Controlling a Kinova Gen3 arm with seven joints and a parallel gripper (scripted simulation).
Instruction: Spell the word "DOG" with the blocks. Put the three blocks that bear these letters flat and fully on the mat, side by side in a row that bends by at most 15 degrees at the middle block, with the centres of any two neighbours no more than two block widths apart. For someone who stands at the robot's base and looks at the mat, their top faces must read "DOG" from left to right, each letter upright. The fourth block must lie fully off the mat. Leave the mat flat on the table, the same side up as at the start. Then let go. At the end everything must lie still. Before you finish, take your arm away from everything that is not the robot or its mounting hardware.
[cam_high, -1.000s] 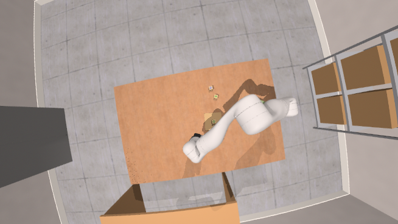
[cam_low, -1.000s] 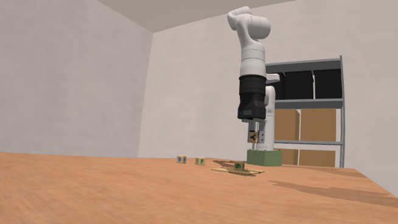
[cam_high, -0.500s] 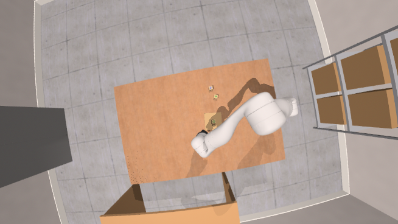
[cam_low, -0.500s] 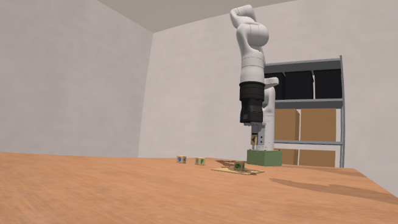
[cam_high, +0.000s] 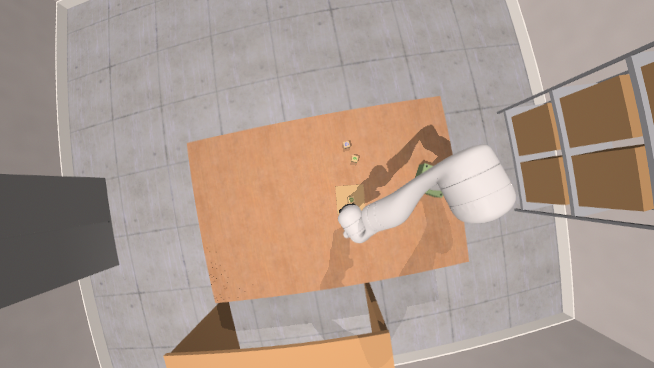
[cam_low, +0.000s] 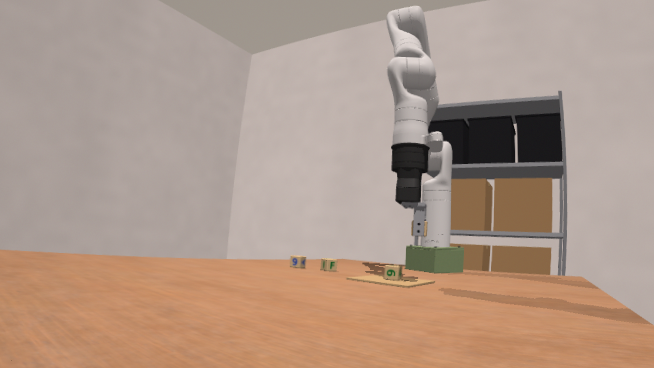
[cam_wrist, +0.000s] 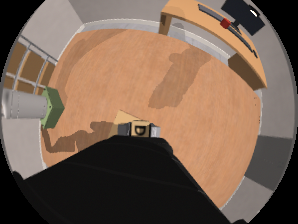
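Right now the wooden block is 10 cm below my hand, 6 cm to the right of it and 3 cm behind it. The rest, counted from my hand: green-lettered block 25 cm to the right, 10 cm below, 8 cm behind; tan mat 11 cm below, 6 cm to the right, 2 cm behind; blue-lettered block 32 cm to the right, 10 cm below, 6 cm behind.
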